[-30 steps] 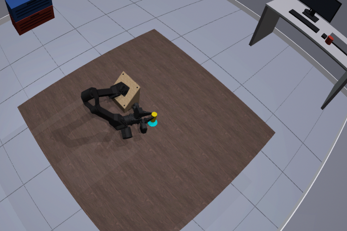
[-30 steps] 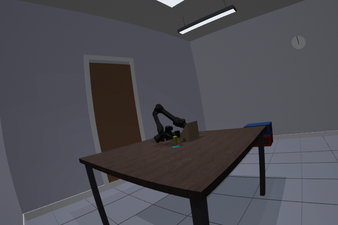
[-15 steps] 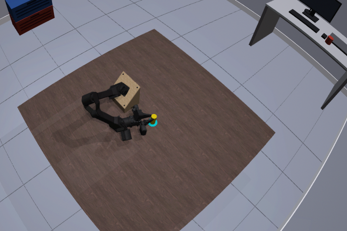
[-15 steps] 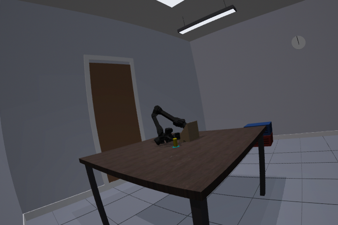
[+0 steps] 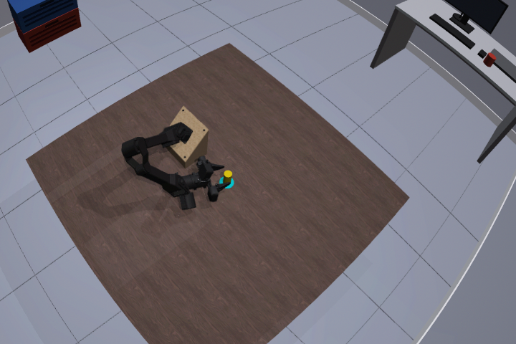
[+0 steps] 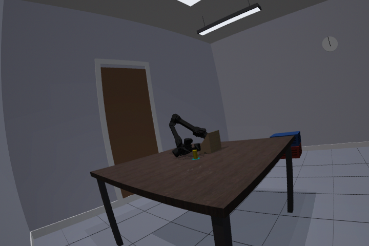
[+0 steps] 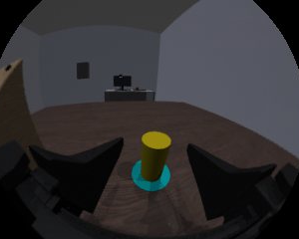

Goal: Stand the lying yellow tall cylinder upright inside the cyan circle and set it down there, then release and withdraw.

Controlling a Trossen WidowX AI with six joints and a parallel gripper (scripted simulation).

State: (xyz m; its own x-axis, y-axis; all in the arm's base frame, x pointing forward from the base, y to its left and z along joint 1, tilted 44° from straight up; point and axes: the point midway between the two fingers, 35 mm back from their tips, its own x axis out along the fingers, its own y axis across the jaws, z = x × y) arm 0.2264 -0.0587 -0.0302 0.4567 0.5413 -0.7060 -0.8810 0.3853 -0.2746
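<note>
Right now my gripper tip is 30 mm above the yellow tall cylinder. The rest, counted from my gripper tip: cyan circle: 60 mm below.
</note>
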